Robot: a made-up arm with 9 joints. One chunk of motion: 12 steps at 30 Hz.
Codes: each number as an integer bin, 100 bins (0 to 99) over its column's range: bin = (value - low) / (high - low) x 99, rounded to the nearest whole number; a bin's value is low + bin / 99 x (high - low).
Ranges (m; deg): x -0.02..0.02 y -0.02..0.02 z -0.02..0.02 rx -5..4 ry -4..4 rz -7..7
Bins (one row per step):
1: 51 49 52 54 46 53
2: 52 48 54 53 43 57
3: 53 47 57 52 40 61
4: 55 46 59 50 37 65
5: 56 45 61 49 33 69
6: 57 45 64 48 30 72
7: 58 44 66 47 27 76
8: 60 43 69 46 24 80
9: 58 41 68 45 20 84
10: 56 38 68 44 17 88
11: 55 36 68 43 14 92
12: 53 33 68 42 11 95
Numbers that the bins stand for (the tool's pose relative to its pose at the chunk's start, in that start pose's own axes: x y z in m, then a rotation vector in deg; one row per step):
1: 0.0006 -0.0002 0.0010 -0.09 -0.28 0.49
2: 0.0010 -0.0006 0.0018 -0.18 -0.53 1.06
3: 0.0014 -0.0010 0.0030 -0.27 -0.77 1.63
4: 0.0022 -0.0014 0.0038 -0.45 -1.01 2.19
5: 0.0026 -0.0018 0.0046 -0.55 -1.33 2.76
6: 0.0030 -0.0018 0.0059 -0.64 -1.58 3.18
7: 0.0034 -0.0022 0.0067 -0.73 -1.82 3.75
8: 0.0042 -0.0026 0.0079 -0.82 -2.06 4.31
9: 0.0034 -0.0034 0.0075 -0.91 -2.38 4.88
10: 0.0026 -0.0046 0.0075 -1.00 -2.63 5.44
11: 0.0022 -0.0055 0.0075 -1.09 -2.87 6.01
12: 0.0014 -0.0067 0.0075 -1.18 -3.11 6.43

